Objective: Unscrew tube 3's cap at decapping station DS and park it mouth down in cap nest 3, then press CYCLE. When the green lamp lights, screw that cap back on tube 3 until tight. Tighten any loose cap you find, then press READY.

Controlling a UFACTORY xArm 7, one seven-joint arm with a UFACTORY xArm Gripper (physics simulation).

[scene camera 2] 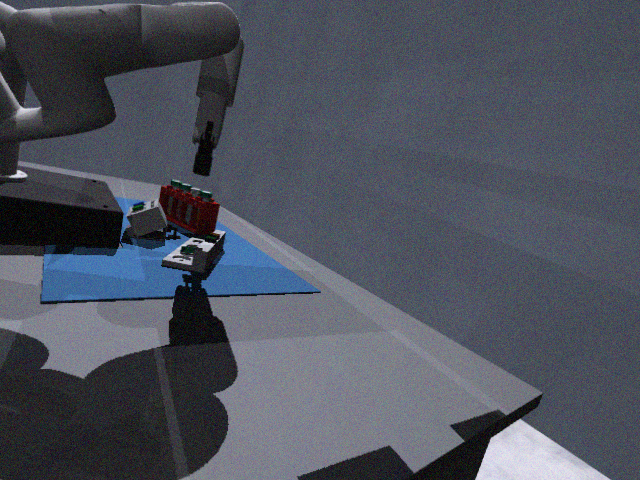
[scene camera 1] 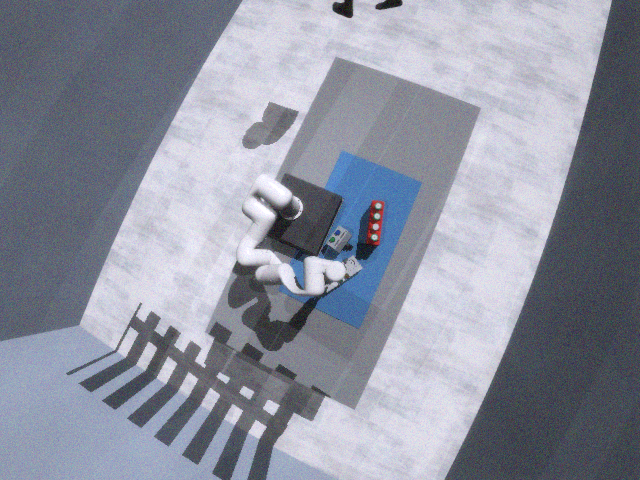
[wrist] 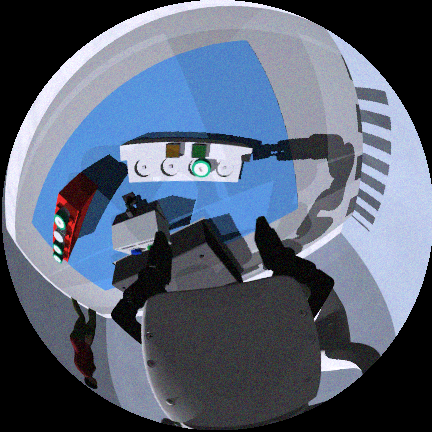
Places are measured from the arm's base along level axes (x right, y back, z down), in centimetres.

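Pixels of known places: gripper, between the fingertips: [scene camera 2: 200, 174] [wrist: 211, 234]; arm's base, origin of its link: [scene camera 1: 290, 208].
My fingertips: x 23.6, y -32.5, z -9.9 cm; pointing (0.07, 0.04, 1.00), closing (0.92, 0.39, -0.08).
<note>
Ahead of a thing's pixels: the offset from my fingertips to its middle. Level surfaces: height alone.
The red rack {dx -30.6, dy -10.7, dz +13.4 cm} [scene camera 1: 370, 241] [scene camera 2: 206, 223] [wrist: 75, 192] holds four upright tubes. Three show green-ringed caps; one inner tube {dx -28.1, dy -11.3, dz +12.3 cm} [scene camera 1: 375, 226] [wrist: 58, 235] shows a plain white top. A white panel {dx -0.6, dy -2.7, dz +15.8 cm} [scene camera 1: 353, 265] [scene camera 2: 173, 261] [wrist: 132, 155] has four round nests, with an amber and a dark green square behind them. A green-rimmed cap {dx +1.3, dy +0.1, dz +16.7 cm} [scene camera 2: 188, 249] [wrist: 201, 168] sits in the third nest from the left in the wrist view. My gripper [scene camera 2: 202, 173] [wrist: 211, 234] is open and empty, raised above the panel. Cap tightness and the tube numbers cannot be read.
A grey box {dx -17.1, dy +4.0, dz +14.3 cm} [scene camera 1: 338, 241] [scene camera 2: 147, 222] [wrist: 137, 231] with blue and green buttons stands between the rack and a large black block [scene camera 1: 310, 217] [scene camera 2: 56, 227]. The station parts rest on a blue mat {dz +18.5 cm} [scene camera 1: 341, 310] [scene camera 2: 103, 284] [wrist: 225, 90]. A person [wrist: 83, 350] stands beyond the table.
</note>
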